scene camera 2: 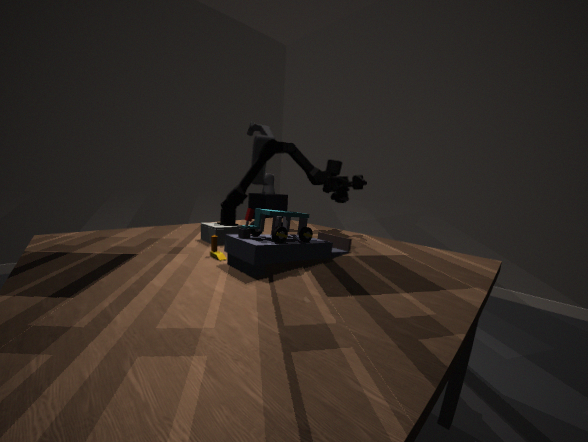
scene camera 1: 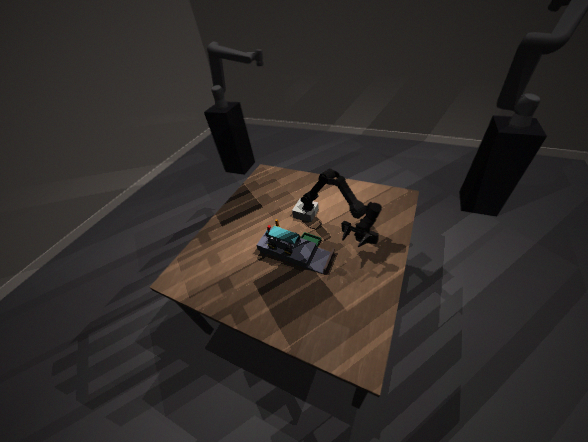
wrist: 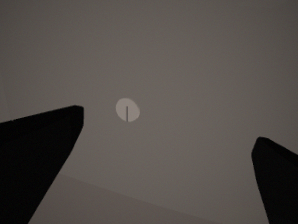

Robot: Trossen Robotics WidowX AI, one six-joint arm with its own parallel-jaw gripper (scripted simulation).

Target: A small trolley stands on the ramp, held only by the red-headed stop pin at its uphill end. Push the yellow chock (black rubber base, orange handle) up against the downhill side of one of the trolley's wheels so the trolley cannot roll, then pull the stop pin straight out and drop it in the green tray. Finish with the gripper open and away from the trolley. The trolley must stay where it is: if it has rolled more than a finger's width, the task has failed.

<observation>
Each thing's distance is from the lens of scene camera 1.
grey ramp [scene camera 1: 303, 249]: 1.43 m
</observation>
